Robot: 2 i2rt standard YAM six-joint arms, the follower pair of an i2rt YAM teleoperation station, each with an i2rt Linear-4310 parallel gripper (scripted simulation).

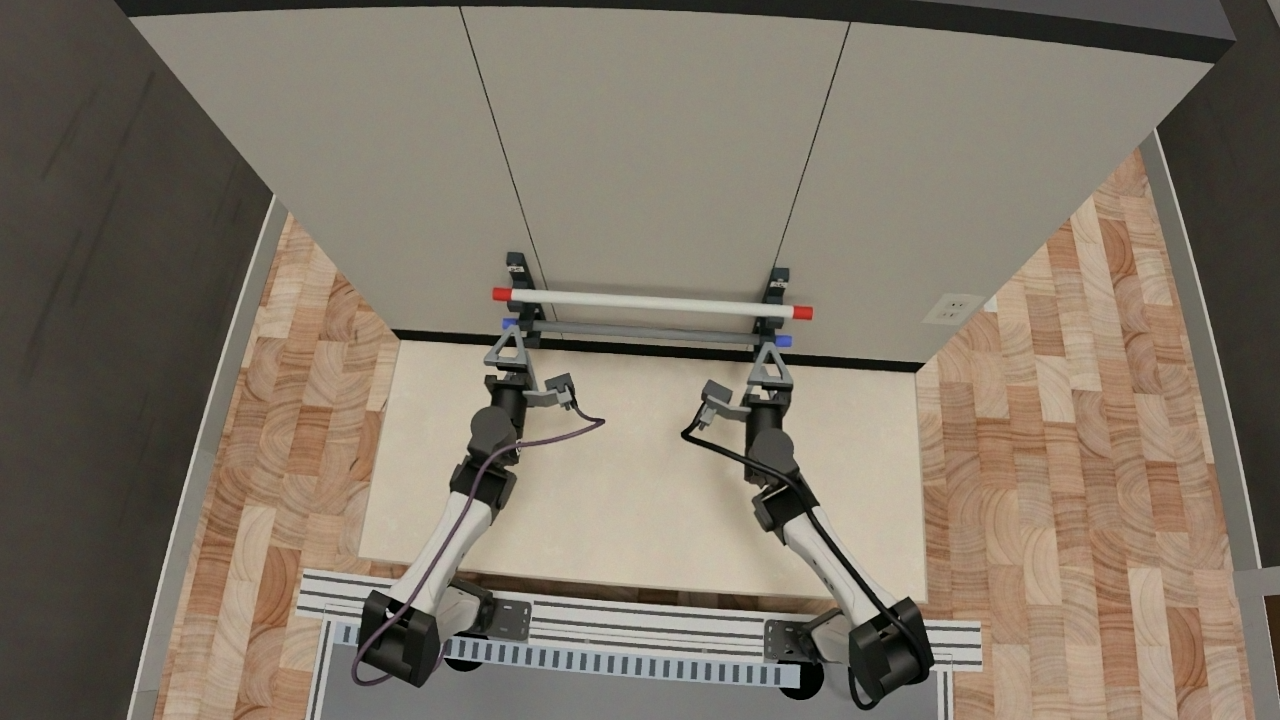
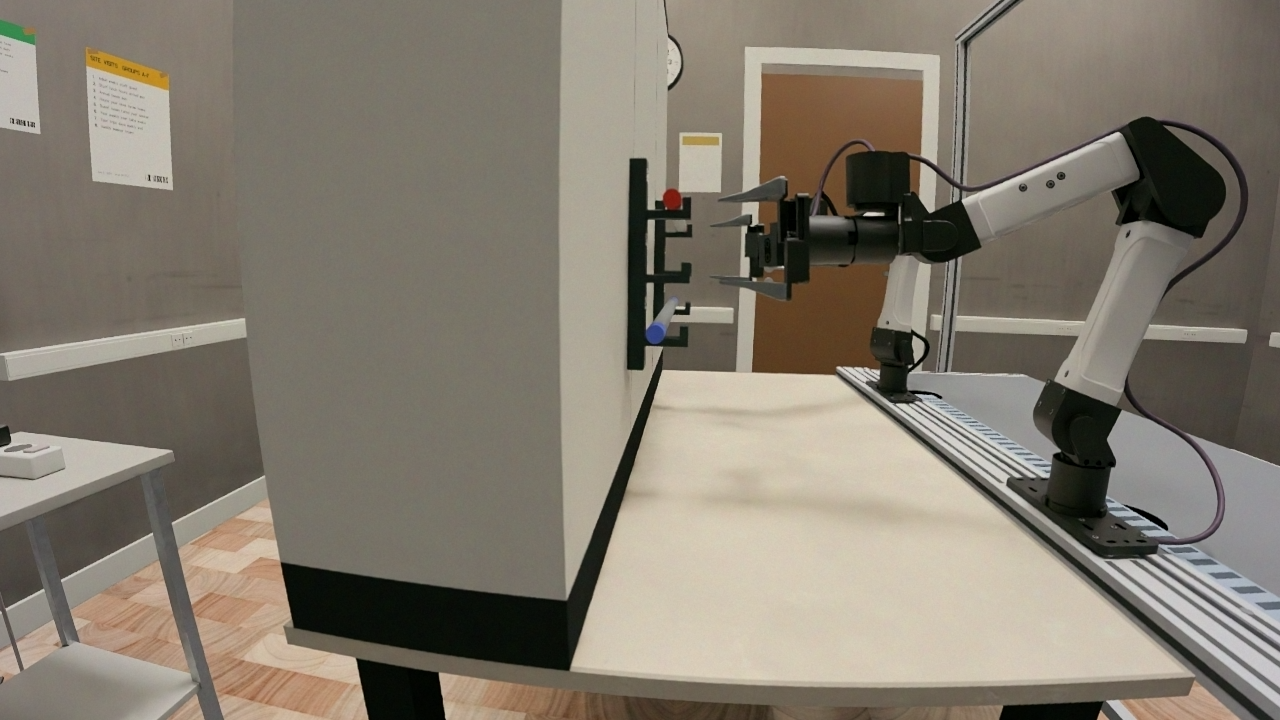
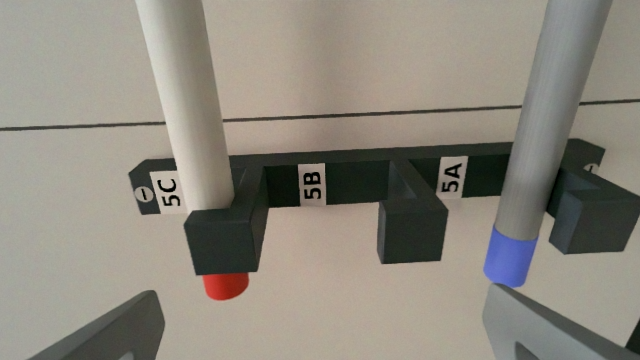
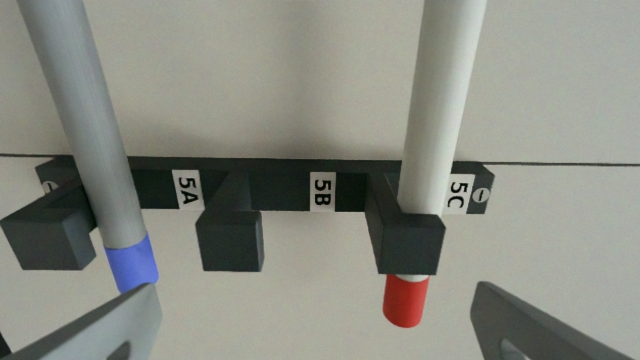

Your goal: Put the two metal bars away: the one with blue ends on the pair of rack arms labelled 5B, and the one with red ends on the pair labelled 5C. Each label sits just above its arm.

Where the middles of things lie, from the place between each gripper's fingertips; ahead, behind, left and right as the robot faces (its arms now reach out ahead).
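My left hand is 11 cm above the blue-ended bar (image 4: 64, 44), 20 cm to the left of it and 8 cm short of it. Then there's the red-ended bar (image 1: 499, 294), which is 4 cm above my left hand, 21 cm to the right of it and 6 cm ahead.
From my right hand (image 1: 764, 354), the red-ended bar is 5 cm above, 19 cm to the left and 6 cm ahead. The blue-ended bar, again from my right hand, is 10 cm below, 20 cm to the left and 8 cm ahead.
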